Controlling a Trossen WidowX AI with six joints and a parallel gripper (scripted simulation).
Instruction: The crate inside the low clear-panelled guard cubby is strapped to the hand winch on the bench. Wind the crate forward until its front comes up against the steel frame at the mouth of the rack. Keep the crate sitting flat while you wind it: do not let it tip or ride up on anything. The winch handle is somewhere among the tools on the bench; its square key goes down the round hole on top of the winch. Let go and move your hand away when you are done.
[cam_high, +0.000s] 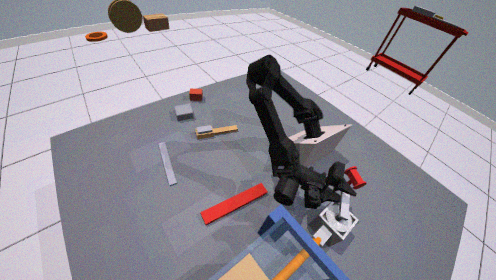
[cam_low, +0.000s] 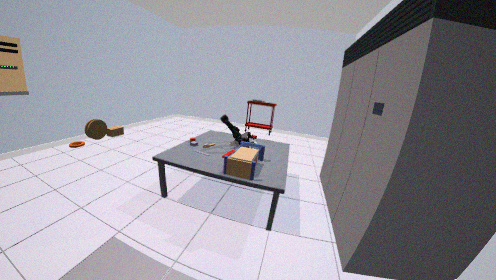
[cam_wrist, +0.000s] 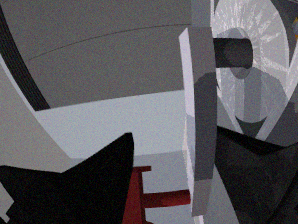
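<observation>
Right now the winch handle is 1 cm to the right of my gripper tip, 1 cm below it and 1 cm behind it. From my gripper tip the other things lie so: red knob (4 cm behind, 3 cm to the right, 2 cm above); then hand winch (10 cm below, 3 cm ahead); then blue frame (21 cm ahead, 3 cm below).
</observation>
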